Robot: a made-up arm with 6 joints. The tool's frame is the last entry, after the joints. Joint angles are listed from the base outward. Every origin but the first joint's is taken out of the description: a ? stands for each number. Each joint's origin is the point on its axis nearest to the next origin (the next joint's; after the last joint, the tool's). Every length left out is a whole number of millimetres.
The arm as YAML. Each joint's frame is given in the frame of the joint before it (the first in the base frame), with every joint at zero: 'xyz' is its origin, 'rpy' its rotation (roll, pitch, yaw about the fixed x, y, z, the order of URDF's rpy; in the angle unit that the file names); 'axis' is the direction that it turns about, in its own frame. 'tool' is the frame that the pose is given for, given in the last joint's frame.
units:
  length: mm
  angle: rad
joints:
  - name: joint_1
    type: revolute
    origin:
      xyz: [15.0, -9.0, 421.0]
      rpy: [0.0, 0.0, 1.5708]
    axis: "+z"
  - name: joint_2
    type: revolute
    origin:
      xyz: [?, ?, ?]
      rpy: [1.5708, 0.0, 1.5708]
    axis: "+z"
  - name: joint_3
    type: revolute
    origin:
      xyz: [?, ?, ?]
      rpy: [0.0, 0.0, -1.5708]
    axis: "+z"
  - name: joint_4
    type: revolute
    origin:
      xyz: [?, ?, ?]
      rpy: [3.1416, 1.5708, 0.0]
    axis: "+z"
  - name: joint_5
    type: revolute
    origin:
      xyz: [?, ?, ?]
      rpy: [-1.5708, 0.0, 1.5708]
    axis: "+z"
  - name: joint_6
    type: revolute
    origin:
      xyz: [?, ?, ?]
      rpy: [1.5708, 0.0, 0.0]
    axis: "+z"
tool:
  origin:
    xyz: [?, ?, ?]
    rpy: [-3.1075, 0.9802, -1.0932]
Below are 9 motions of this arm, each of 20 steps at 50 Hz.
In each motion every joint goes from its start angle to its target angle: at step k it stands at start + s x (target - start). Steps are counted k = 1, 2, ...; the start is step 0. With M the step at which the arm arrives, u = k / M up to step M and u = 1 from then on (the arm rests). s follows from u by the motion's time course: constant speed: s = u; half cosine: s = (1 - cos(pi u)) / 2; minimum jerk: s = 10 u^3 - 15 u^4 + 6 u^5.
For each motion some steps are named. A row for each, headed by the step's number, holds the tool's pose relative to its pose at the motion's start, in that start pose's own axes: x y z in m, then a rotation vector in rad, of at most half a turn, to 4 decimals.
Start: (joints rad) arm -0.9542 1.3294 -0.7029 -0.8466 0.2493 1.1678
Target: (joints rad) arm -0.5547 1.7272 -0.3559 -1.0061 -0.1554 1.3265
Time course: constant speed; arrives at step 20
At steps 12, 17, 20:
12: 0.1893 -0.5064 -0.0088 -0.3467 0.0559 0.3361
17: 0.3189 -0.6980 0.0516 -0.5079 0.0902 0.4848
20: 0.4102 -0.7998 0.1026 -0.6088 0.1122 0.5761

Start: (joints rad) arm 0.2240 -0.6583 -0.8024 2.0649 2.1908 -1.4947
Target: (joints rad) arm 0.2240 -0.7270 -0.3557 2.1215 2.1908 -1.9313
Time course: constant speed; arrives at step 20
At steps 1, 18, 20:
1: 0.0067 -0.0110 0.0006 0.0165 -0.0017 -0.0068
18: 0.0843 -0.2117 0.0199 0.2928 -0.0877 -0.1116
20: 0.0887 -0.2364 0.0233 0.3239 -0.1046 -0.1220

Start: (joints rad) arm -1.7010 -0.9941 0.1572 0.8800 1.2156 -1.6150
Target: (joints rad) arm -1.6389 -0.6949 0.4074 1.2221 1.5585 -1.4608
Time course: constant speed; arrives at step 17
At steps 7, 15, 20:
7: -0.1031 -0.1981 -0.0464 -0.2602 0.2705 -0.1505
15: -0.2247 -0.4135 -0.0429 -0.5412 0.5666 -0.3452
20: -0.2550 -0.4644 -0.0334 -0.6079 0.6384 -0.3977

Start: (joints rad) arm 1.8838 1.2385 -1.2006 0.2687 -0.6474 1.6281
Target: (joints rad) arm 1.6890 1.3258 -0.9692 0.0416 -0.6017 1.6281
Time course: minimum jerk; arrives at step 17
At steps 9, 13, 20:
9: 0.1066 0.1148 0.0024 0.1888 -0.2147 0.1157
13: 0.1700 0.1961 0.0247 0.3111 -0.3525 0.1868
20: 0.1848 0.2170 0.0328 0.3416 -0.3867 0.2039

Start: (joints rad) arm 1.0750 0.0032 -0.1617 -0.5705 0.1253 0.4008
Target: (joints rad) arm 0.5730 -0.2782 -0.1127 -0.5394 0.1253 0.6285
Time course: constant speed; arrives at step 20
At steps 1, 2, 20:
1: -0.0039 0.0136 0.0091 0.0161 0.0055 -0.0039
2: -0.0080 0.0268 0.0189 0.0320 0.0115 -0.0076
20: -0.0958 0.1697 0.3007 0.2934 0.1862 -0.0436

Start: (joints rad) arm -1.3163 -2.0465 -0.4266 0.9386 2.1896 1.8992
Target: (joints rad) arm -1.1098 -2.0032 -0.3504 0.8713 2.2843 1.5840
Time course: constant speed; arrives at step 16
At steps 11, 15, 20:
11: 0.0018 0.1398 0.0709 0.0578 -0.0018 -0.0382
15: 0.0071 0.1935 0.0920 0.0753 -0.0086 -0.0482
20: 0.0088 0.2072 0.0969 0.0793 -0.0107 -0.0504

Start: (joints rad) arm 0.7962 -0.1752 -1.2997 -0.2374 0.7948 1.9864
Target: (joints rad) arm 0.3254 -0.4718 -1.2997 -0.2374 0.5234 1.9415
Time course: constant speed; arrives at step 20
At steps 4, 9, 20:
4: 0.0452 -0.1131 0.0197 -0.0201 0.0497 0.1491
9: 0.1225 -0.2480 0.0427 -0.0562 0.1052 0.3352
20: 0.3653 -0.4999 0.0926 -0.1797 0.2013 0.7373

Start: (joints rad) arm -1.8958 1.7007 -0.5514 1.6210 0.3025 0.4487
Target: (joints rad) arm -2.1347 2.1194 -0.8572 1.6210 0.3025 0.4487
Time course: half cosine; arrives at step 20
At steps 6, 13, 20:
6: 0.0212 0.0706 0.0312 0.0374 0.0203 -0.0340
13: 0.0933 0.2338 0.1232 0.1281 0.0741 -0.1224
20: 0.1412 0.3089 0.1771 0.1734 0.1038 -0.1700

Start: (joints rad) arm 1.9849 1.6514 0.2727 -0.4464 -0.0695 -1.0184
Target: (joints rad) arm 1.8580 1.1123 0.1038 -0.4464 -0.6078 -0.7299
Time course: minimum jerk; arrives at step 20
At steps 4, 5, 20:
4: 0.0305 0.0222 -0.0388 0.0103 -0.0554 -0.0441
5: 0.0559 0.0396 -0.0683 0.0193 -0.0985 -0.0789
20: 0.7252 0.3486 -0.4050 0.3920 -0.8368 -0.7507

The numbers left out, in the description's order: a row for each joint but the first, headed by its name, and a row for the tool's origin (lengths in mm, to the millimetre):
joint_2: 17.0 17.0 0.0
joint_3: 21.0 371.0 0.0
joint_4: -801.0 -8.0 0.0
joint_5: 29.0 -13.0 0.0
joint_6: -23.0 -135.0 0.0
tool: -11.0 9.0 0.0

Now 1 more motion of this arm.
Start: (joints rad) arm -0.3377 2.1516 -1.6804 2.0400 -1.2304 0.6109
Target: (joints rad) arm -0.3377 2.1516 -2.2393 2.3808 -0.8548 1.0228
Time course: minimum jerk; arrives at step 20
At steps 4, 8, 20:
4: 0.0080 -0.0223 0.0069 -0.0528 -0.0374 -0.0234
8: 0.0444 -0.1212 0.0475 -0.2877 -0.2109 -0.1279
20: 0.1370 -0.3589 0.2355 -0.8732 -0.7233 -0.3966

